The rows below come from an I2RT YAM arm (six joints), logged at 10 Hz.
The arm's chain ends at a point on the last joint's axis. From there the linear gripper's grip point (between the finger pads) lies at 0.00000 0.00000 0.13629 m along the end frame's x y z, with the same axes.
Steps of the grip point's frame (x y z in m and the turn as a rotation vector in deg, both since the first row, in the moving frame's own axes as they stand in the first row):
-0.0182 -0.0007 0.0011 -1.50 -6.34 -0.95
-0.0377 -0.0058 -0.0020 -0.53 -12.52 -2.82
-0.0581 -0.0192 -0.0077 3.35 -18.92 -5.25
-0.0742 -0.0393 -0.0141 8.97 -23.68 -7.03
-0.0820 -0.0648 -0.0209 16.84 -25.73 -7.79
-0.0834 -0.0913 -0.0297 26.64 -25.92 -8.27
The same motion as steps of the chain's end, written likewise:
-0.0032 -0.0044 0.0020 -1.50 -6.34 -0.95
-0.0082 -0.0078 0.0012 -0.53 -12.52 -2.82
-0.0136 -0.0134 -0.0001 3.35 -18.92 -5.25
-0.0185 -0.0221 -0.0010 8.97 -23.68 -7.03
-0.0212 -0.0308 -0.0018 16.84 -25.73 -7.79
-0.0218 -0.0368 -0.0021 26.64 -25.92 -8.27

